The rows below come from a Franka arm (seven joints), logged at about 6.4 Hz.
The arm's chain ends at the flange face. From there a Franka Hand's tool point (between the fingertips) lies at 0.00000 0.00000 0.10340 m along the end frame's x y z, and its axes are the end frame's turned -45 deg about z.
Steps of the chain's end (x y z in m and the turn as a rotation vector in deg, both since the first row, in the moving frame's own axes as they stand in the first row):
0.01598, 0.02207, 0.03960, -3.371, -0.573, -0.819
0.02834, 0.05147, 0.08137, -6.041, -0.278, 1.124
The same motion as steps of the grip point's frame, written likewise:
-0.00931, 0.03051, 0.03942, -1.978, -2.789, -0.819
-0.02448, 0.06370, 0.08079, -4.075, -4.468, 1.124

